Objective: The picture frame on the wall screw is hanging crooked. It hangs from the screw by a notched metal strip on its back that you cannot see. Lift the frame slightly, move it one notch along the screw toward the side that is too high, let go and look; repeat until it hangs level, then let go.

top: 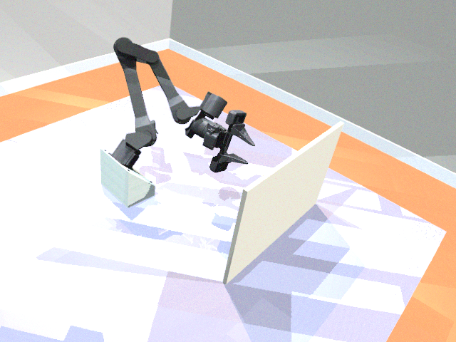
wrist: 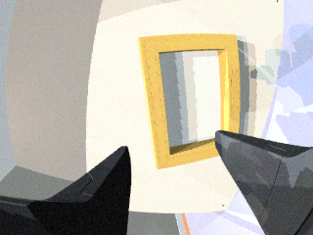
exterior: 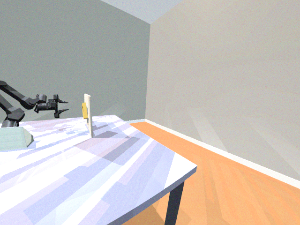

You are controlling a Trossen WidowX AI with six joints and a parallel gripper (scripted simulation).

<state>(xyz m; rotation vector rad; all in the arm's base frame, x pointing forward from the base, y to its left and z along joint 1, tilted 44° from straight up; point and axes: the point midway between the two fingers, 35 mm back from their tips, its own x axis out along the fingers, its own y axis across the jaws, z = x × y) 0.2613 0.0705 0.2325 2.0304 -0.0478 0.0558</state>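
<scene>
Right now my gripper tip is 130 mm short of the picture frame, 50 mm above it and 10 mm to the left of it. Also, from my gripper tip: cream wall panel (140 mm ahead, 60 mm below, 10 mm to the right).
</scene>
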